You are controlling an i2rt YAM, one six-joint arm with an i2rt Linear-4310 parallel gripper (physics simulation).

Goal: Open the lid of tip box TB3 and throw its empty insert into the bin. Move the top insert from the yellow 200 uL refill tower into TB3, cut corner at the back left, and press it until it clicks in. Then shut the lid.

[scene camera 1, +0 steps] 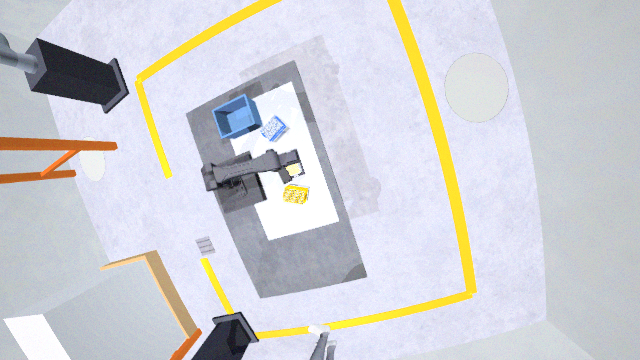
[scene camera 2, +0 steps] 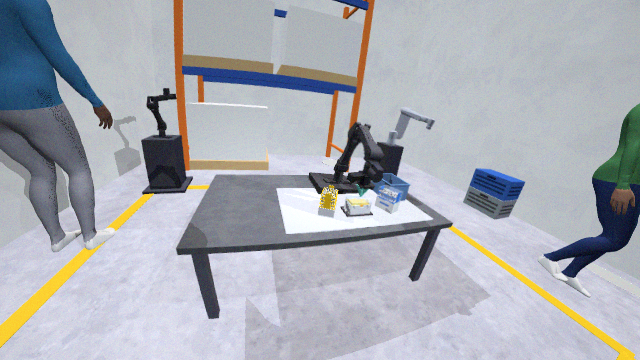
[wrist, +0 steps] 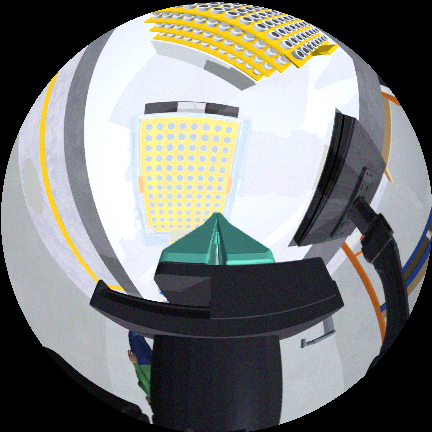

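Observation:
Tip box TB3 (scene camera 1: 293, 170) (scene camera 2: 358, 206) (wrist: 187, 175) stands on the white mat, partly under the arm in scene camera 1. A pale yellow insert with rows of round holes shows inside it, seemingly through a clear, shut lid; orange tabs sit at both sides. Whether the holes hold tips is unclear. The yellow refill tower (scene camera 1: 296, 194) (scene camera 2: 328, 200) (wrist: 235, 42) stands beside the box, its stacked inserts full of tips. The blue bin (scene camera 1: 240, 134) (scene camera 2: 401, 191) stands near the arm. My gripper (scene camera 2: 362, 190) (wrist: 216, 218) is shut with its teal fingertips together, empty, above one end of the box.
A blue tip tower (scene camera 1: 273, 128) (scene camera 2: 388, 196) stands on the mat between the box and the bin. The arm's dark base plate (scene camera 2: 320, 182) (wrist: 315, 205) lies at the table's back edge. The table (scene camera 1: 300, 265) (scene camera 2: 220, 215) extends beyond the white mat (scene camera 1: 280, 227) (scene camera 2: 300, 222).

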